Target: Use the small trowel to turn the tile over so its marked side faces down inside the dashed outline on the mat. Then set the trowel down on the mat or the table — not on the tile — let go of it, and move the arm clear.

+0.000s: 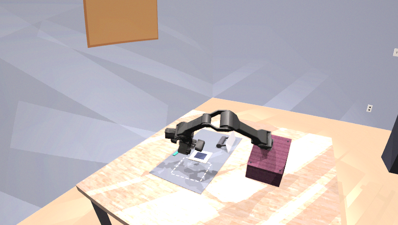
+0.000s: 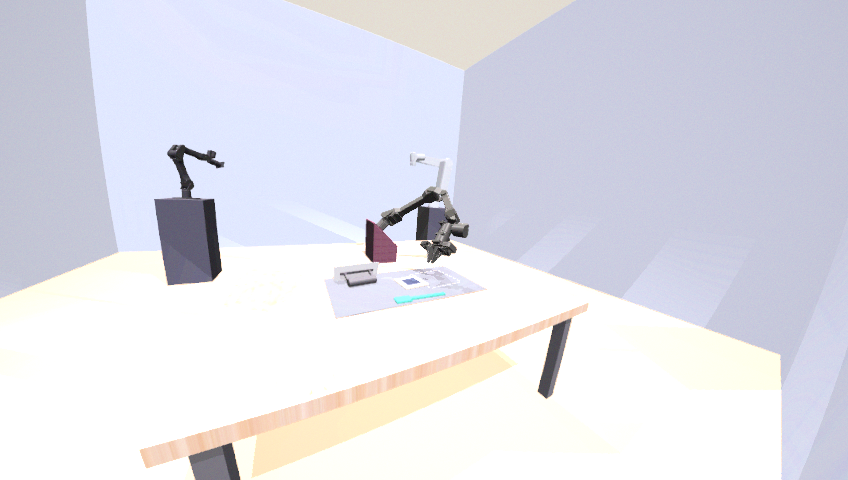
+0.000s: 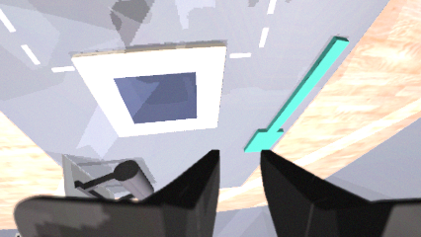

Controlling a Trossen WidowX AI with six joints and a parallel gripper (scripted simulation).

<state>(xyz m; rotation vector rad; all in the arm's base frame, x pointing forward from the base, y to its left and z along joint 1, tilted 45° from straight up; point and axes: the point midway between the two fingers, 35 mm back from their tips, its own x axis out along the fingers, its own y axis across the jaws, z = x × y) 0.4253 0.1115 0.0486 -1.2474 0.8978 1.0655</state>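
The small trowel is 130 mm behind my gripper tip, 250 mm to the right of it and 70 mm below it. Also, from my gripper tip: grey mat 30 mm behind, 90 mm to the right, 120 mm below; then white tile 40 mm behind, 70 mm to the right, 100 mm below; then teal flat tool 110 mm ahead, 120 mm to the right, 100 mm below.
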